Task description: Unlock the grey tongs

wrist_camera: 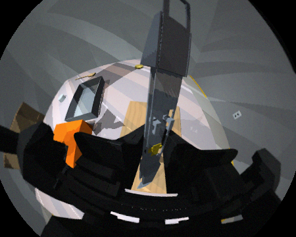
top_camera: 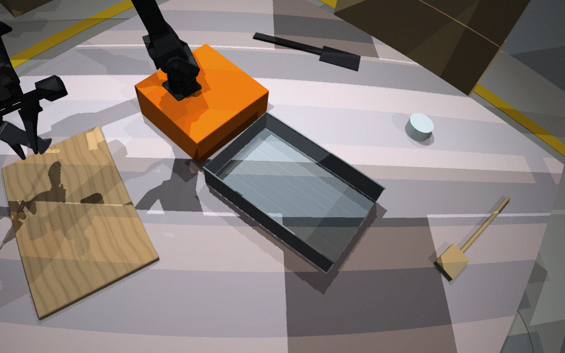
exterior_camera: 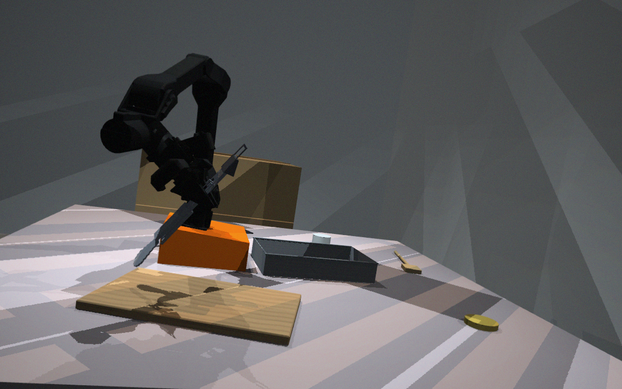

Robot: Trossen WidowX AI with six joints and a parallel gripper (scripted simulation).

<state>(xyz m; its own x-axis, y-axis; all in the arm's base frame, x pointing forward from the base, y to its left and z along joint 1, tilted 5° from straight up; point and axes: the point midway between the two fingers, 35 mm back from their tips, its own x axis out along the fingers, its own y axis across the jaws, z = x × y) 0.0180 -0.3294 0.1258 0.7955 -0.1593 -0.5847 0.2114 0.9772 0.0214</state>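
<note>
My gripper tip is 180 mm above the wooden board. Round my gripper tip: dark spatula (20 mm behind, 760 mm to the left, 180 mm below); then roasting tin (270 mm ahead, 370 mm to the left, 160 mm below); then yellow disc (590 mm ahead, 30 mm to the left, 180 mm below).
</note>
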